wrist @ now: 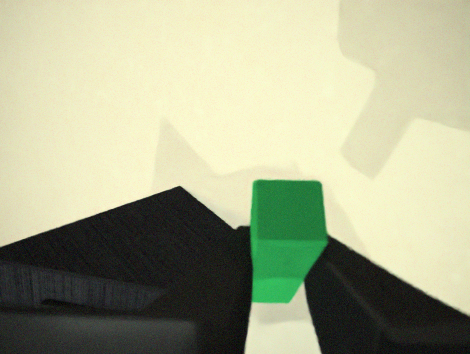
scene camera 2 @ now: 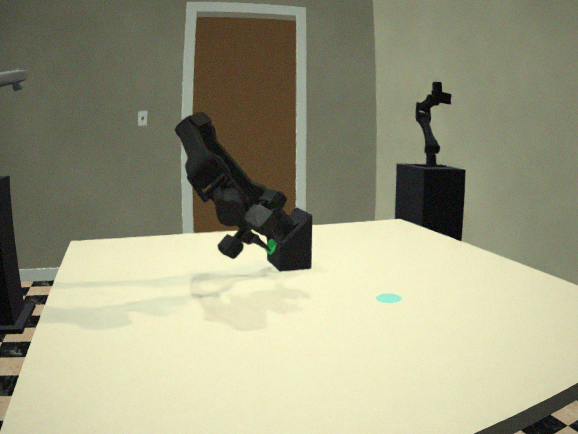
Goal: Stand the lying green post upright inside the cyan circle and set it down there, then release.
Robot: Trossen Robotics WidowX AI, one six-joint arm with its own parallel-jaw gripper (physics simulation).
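Frame: origin at the arm's base, x ahead, y left, z up, level; metres.
Where they show: gripper, fingertip midpoint: [wrist: 276, 240] [scene camera 2: 272, 247]; arm's base, link origin: [scene camera 2: 286, 229].
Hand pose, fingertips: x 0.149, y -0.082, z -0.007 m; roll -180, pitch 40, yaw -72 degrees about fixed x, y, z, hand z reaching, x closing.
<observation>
Things, the pixels of their centre, and the offset from my fingertips. "spot": a spot on its surface instead. Level surfaces: height alone.
- green post, body centre: [wrist: 276, 254] [scene camera 2: 270, 246] 0.004 m back, 0.002 m right, 0.001 m up
- flat cyan circle, surface spot: [scene camera 2: 389, 298] spot: 0.185 m ahead, 0.217 m left, 0.090 m down
- pale table, surface height: 0.091 m down
The green post [scene camera 2: 271, 246] [wrist: 289, 210] is held in the air close to the arm's own black base; its square end and one long side show in the wrist view. In the scene view a small part of it shows, so its exact tilt is hard to tell. My gripper [scene camera 2: 269, 248] [wrist: 276, 240] is shut on the post, with a dark finger on each side. The flat cyan circle [scene camera 2: 389, 298] lies on the table to the right of the gripper and post in the scene view, well apart from them. The circle does not show in the wrist view.
The black arm base [scene camera 2: 298, 246] stands on the pale table [scene camera 2: 240, 380] right beside the held post. Arm shadows fall across the table. Behind the table, a second black arm [scene camera 2: 427, 125] stands on a dark pedestal [scene camera 2: 430, 200]. A brown door [scene camera 2: 245, 100] is in the back wall.
</observation>
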